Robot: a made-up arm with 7 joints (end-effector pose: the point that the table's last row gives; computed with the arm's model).
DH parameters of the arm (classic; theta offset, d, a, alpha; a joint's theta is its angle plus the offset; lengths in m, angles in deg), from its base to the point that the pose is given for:
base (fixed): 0 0 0 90
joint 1: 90 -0.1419 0 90
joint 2: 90 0 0 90
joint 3: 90 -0.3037 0 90
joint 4: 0 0 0 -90
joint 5: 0 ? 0 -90
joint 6: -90 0 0 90
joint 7: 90 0 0 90
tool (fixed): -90 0 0 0
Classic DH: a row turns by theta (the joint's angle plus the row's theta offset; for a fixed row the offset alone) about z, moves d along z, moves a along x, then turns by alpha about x.
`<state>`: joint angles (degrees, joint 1 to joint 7).
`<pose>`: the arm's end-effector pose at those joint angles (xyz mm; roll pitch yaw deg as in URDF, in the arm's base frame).
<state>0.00 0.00 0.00 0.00 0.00 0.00 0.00</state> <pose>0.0 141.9 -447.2 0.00 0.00 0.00</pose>
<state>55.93 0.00 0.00 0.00 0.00 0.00 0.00</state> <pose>370.4 141.9 -250.5 0.00 -55.93 0.00</pose>
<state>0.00 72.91 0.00 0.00 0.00 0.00 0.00</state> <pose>0.0 569.4 -131.4 72.91 0.00 0.00</pose>
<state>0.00 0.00 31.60 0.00 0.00 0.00 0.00</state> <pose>0.0 141.9 -447.2 0.00 0.00 31.60</pose>
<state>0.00 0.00 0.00 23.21 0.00 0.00 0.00</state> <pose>56.6 141.9 -435.6 0.00 -23.21 0.00</pose>
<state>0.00 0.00 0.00 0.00 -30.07 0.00 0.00</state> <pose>0.0 141.9 -447.2 0.00 0.00 -30.07</pose>
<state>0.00 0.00 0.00 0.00 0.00 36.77 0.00</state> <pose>0.0 141.9 -447.2 0.00 36.77 0.00</pose>
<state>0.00 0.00 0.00 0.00 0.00 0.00 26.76</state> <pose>0.0 141.9 -447.2 -26.76 0.00 0.00</pose>
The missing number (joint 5, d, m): -0.1435
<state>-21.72 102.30 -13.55 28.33 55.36 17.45 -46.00</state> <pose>89.6 565.4 46.1 124.77 -15.73 -7.47</pose>
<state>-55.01 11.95 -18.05 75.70 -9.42 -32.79 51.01</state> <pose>-203.3 170.0 -303.7 -59.08 -53.73 -22.37</pose>
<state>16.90 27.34 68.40 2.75 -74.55 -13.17 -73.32</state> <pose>117.0 352.9 -376.4 107.55 -25.71 -13.62</pose>
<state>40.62 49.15 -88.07 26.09 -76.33 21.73 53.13</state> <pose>216.9 427.9 -249.6 -69.66 67.01 -168.67</pose>
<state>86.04 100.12 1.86 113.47 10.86 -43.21 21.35</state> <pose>-38.3 383.9 134.5 142.78 65.82 -104.38</pose>
